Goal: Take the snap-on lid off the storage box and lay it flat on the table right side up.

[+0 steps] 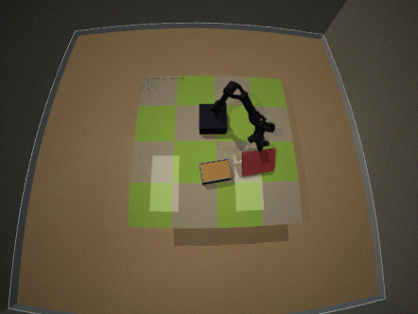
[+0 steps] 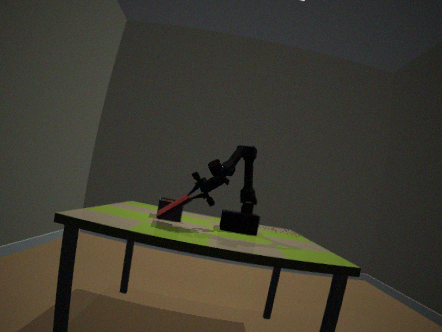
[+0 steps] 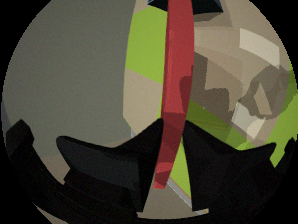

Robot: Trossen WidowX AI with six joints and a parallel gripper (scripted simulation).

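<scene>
Right now my gripper tip is 60 mm short of the red lid, 20 mm to the right of it and 50 mm above it. Also, from my gripper tip: storage box: 170 mm ahead, 280 mm to the right, 100 mm below.
</scene>
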